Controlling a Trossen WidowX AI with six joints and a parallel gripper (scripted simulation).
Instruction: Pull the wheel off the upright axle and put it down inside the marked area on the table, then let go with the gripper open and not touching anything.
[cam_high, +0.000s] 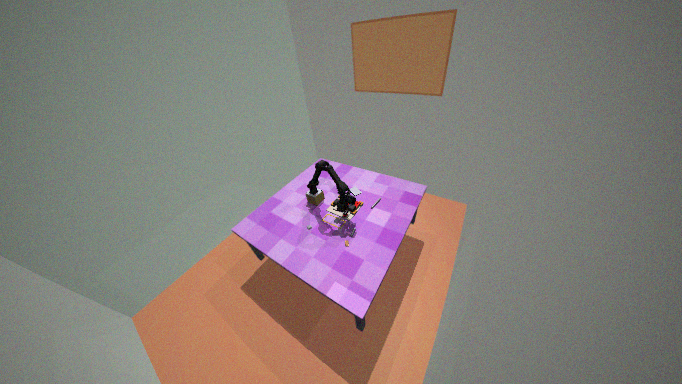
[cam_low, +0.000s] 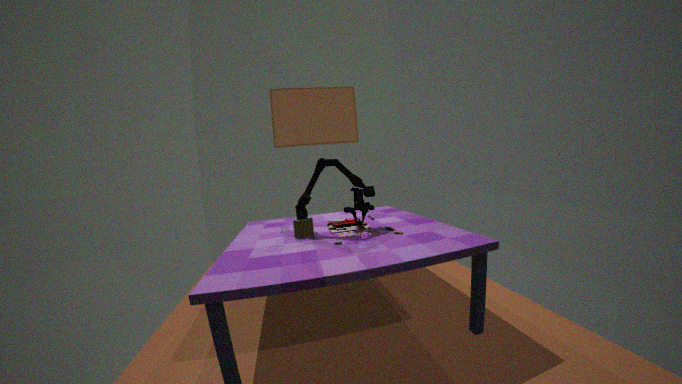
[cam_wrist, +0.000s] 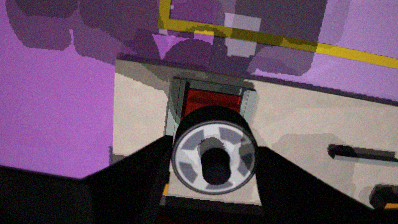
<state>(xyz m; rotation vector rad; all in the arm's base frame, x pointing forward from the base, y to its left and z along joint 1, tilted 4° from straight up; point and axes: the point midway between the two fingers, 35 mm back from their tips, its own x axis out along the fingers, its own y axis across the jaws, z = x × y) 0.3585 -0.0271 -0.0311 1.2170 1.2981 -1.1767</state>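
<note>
My gripper tip is right at the wheel. The rest, counted from my gripper tip: grey bit (190 mm behind, 250 mm to the right, 40 mm below); grey rod (160 mm ahead, 260 mm to the left, 30 mm below).
</note>
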